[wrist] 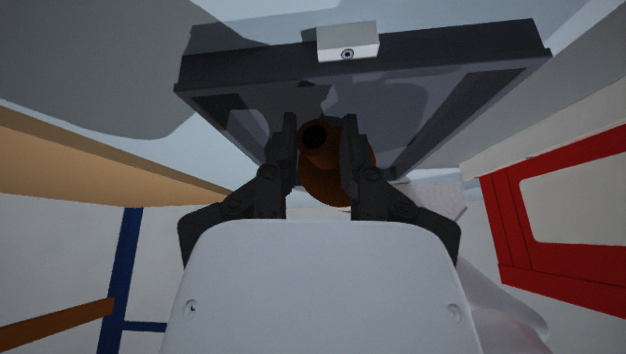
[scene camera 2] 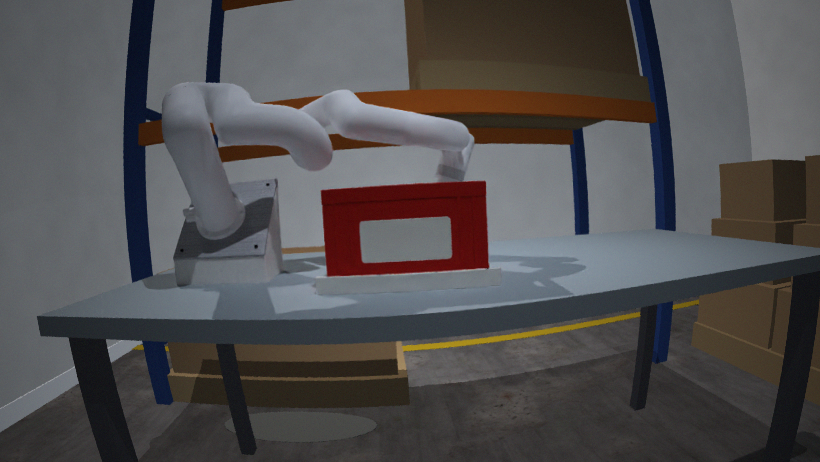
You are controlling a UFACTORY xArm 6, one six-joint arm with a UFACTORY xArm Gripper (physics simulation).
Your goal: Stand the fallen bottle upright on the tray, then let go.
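Frame: origin at the arm's base, x ahead, y left, z up, level; centimetres.
Where they show: gripper, fingertip midpoint: (wrist: 318, 129); arm's base at its link origin: (scene camera 2: 221, 218).
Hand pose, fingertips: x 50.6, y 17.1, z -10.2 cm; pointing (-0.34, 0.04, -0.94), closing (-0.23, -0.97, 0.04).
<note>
Each offset is from my fingertips to the top centre of the thing. "spot": to the spot under its first point.
The brown bottle {dx -7.3, dy -0.5, dz +4.4 cm} (wrist: 327, 185) lies on its side over the dark tray {spot: dx +4.1, dy +3.6, dz -2.7 cm} (wrist: 240, 60) in the wrist view. Its open mouth faces the camera, and its wider body extends away beneath the fingers. My gripper (wrist: 318, 129) has its two black fingers drawn in on either side of the bottle's neck, shut on it. The right finger covers part of the shoulder. The lower end of the bottle is hidden behind the gripper's parts. In the scene view, the bottle, the tray and the fingers are hidden behind the red bin.
The red bin (scene camera 2: 344, 229) (wrist: 505, 215) stands on a pale base (scene camera 2: 401, 281) beside the work area. A white block {spot: dx +4.3, dy -2.3, dz -2.4 cm} (wrist: 347, 41) is on the tray's side. A tan wooden board (wrist: 90, 170) runs along the left of the wrist view. Blue and orange racking (scene camera 2: 659, 172) stands behind the table.
</note>
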